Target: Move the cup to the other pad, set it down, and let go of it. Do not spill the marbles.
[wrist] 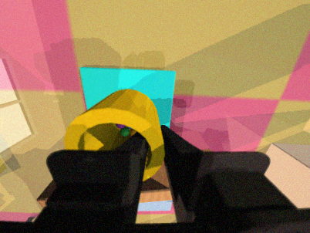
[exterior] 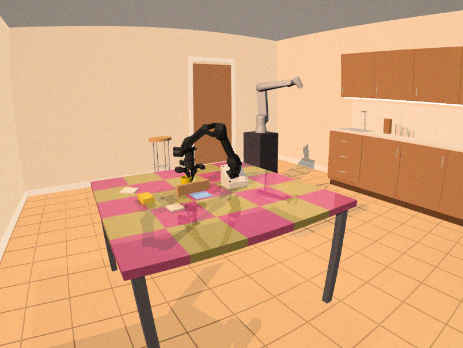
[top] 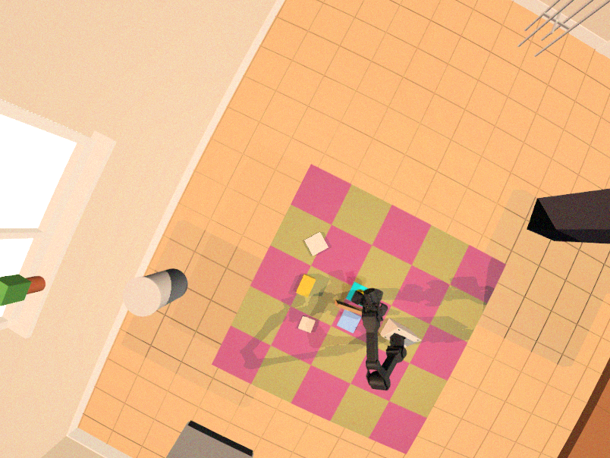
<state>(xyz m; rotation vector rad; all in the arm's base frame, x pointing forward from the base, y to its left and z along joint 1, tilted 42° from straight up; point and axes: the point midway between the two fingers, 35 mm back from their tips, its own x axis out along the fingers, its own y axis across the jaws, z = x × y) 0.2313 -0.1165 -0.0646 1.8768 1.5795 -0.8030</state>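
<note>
Now: gripper tip 2 cm short of the yellow cup and 1 cm above it. The rest, counted from my gripper tip: green marble 3 cm ahead, 1 cm to the left, 3 cm below; then cyan pad 3 cm ahead, 5 cm below; then purple marble 4 cm ahead, 3 cm below.
</note>
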